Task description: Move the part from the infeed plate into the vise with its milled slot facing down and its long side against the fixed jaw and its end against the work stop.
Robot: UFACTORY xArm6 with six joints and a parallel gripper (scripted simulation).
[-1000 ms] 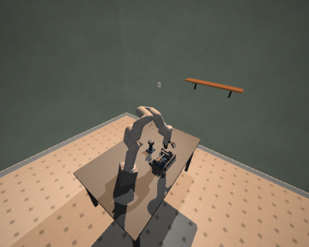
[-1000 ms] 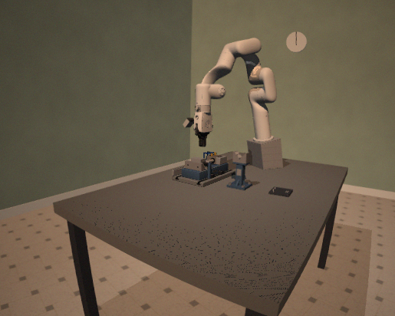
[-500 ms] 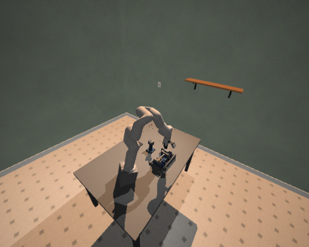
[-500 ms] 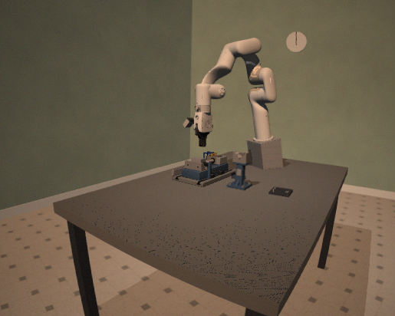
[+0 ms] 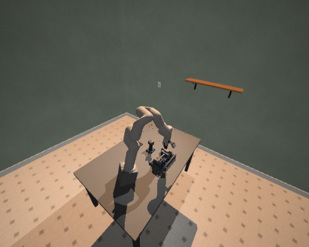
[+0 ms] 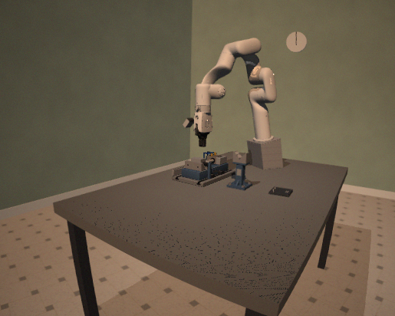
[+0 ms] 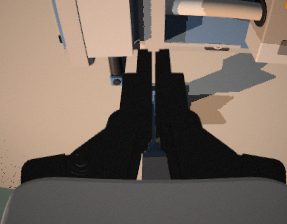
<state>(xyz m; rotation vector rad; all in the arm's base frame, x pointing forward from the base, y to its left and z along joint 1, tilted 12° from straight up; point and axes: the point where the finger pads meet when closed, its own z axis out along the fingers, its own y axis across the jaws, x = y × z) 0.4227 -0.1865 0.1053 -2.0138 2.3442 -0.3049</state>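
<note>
Now: hand 9 cm above the part, 3 cm short of it and 1 cm to the left of it. The rest, counted from my hand: air cylinder rod: 10 cm below, 5 cm behind, 1 cm to the left; then work stop: 9 cm below, 4 cm to the left, 4 cm ahead; then vise base rail: 15 cm below, 9 cm to the right, 5 cm behind.
</note>
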